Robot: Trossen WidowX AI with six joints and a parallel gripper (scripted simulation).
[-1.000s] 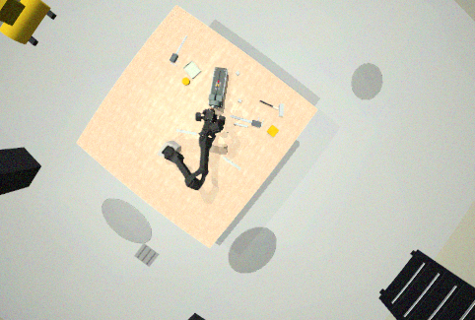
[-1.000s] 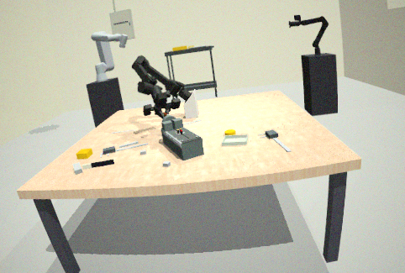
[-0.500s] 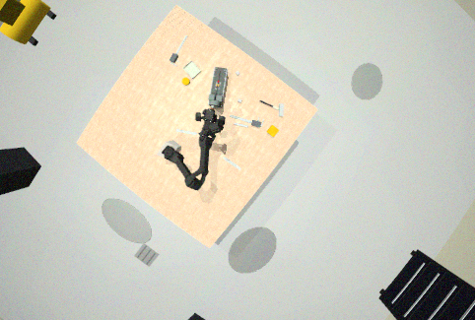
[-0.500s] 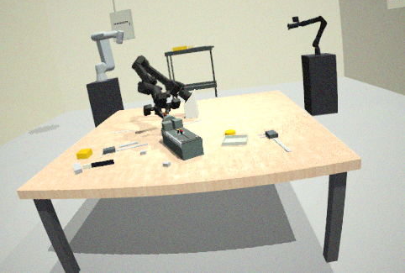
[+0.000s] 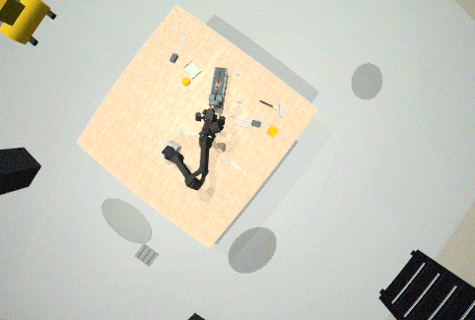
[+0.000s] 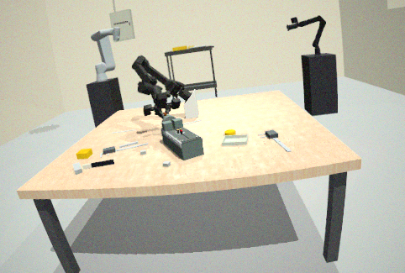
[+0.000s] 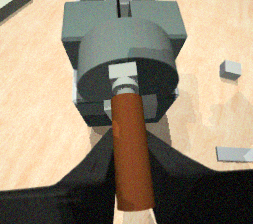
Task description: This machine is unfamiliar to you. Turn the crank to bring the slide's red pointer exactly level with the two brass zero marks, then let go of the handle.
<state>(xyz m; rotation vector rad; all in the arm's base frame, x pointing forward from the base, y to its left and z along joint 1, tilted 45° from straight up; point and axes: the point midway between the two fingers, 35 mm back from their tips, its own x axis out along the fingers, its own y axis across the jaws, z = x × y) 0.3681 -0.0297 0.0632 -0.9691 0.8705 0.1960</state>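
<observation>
The crank lies 20 mm above my gripper tip. The rest, counted from my gripper tip: red pointer 170 mm ahead, 100 mm to the left, 10 mm below; brown crank handle 10 mm behind, 10 mm to the right, 30 mm above; yellow disc 30 mm ahead, 290 mm to the left, 80 mm below.
</observation>
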